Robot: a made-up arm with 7 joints.
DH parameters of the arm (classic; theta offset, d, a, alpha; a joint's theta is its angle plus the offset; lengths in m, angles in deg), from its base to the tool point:
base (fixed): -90 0.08 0 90
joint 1: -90 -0.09 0.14 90
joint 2: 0 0.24 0.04 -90
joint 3: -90 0 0.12 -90
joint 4: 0 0.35 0.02 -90
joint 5: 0 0.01 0.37 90
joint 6: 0 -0.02 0.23 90
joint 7: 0 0.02 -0.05 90
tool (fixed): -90 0.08 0 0
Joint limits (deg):
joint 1: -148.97..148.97
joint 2: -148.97..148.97
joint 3: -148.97..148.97
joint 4: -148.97..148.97
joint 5: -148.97..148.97
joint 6: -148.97..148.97
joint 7: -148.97..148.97
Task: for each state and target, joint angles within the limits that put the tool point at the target. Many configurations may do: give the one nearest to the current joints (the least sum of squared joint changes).
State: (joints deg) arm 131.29 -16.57 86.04 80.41 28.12 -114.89 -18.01
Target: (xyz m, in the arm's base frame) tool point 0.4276 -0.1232 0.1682
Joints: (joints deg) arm 132.08 -35.19 101.29 96.66 19.58 -118.64 -23.02
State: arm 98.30 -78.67 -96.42 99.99 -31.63 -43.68 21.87
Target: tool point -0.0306 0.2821 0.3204
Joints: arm 58.74 -65.04 -147.07 70.02 10.92 -47.66 28.45
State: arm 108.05 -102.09 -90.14 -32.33 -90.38 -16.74 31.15
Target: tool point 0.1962 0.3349 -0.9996
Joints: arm 71.43 -108.09 -88.37 -40.27 -122.74 -15.33 22.88
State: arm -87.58 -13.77 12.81 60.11 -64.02 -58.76 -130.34
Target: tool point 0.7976 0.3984 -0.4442
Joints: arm -47.72 -44.38 45.20 70.44 -60.34 -41.71 -135.35
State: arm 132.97 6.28 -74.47 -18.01 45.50 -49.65 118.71
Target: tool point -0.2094 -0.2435 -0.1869
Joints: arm 148.97 10.45 -55.05 -10.75 62.34 -76.84 113.04
